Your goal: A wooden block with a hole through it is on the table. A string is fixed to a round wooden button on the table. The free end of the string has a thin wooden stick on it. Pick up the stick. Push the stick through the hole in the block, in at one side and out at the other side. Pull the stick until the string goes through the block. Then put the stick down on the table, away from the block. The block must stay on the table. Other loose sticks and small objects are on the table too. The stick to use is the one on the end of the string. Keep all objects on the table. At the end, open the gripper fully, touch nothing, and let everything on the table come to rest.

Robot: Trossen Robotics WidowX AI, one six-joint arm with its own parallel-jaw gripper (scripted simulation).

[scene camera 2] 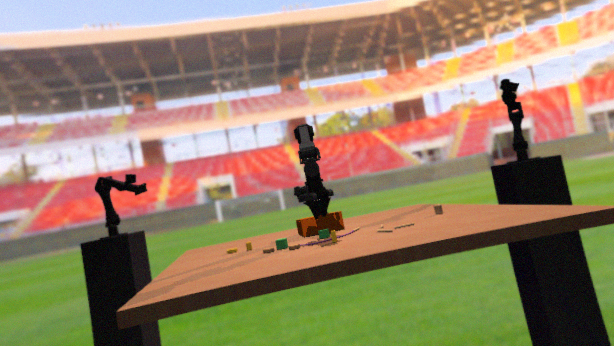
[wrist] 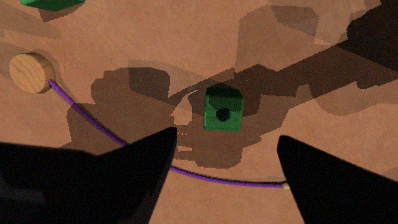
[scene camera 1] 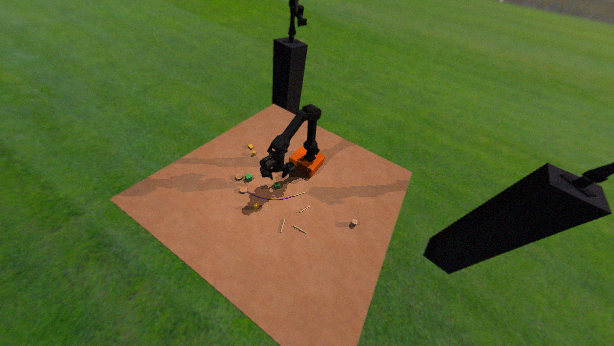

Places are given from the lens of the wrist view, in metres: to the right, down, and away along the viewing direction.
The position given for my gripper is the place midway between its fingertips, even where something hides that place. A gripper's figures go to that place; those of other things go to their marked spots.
my gripper (wrist: 226,138): 0.02, 0.02, 0.11
round wooden button (wrist: 33,71): -0.16, -0.04, 0.17
